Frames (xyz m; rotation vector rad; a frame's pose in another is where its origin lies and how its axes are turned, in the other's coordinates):
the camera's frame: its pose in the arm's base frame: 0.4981 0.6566 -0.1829 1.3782 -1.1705 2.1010
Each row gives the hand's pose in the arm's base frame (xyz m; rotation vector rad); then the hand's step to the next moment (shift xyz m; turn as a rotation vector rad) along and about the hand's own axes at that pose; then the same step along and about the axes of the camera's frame.
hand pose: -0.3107 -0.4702 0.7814 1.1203 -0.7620 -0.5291
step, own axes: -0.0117 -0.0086 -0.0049 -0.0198 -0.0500 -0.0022
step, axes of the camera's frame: -0.0103 0.0031 -0.0109 -0.0409 0.0321 -0.0139
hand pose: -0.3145 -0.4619 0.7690 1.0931 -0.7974 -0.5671
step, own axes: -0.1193 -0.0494 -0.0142 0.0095 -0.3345 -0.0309
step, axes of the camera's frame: -0.0555 0.0318 -0.1130 -0.2736 0.1893 0.0477
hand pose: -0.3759 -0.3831 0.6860 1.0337 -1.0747 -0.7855
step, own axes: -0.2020 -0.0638 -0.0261 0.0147 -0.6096 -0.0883
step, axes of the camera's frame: -0.1164 -0.0164 -0.1782 -0.5178 0.3204 0.0941
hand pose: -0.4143 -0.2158 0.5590 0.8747 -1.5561 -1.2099
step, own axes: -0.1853 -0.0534 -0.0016 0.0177 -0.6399 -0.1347
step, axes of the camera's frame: -0.1319 -0.0874 -0.1102 -0.5568 0.3164 0.1335
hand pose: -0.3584 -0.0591 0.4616 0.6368 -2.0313 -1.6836
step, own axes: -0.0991 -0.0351 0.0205 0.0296 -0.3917 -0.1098
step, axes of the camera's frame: -0.0776 -0.0705 -0.0221 -0.3322 0.2099 0.1094
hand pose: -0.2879 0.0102 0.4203 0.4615 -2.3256 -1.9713
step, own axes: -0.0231 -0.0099 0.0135 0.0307 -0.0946 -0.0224
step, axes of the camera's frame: -0.0194 -0.0206 -0.0037 -0.0730 0.0698 0.0140
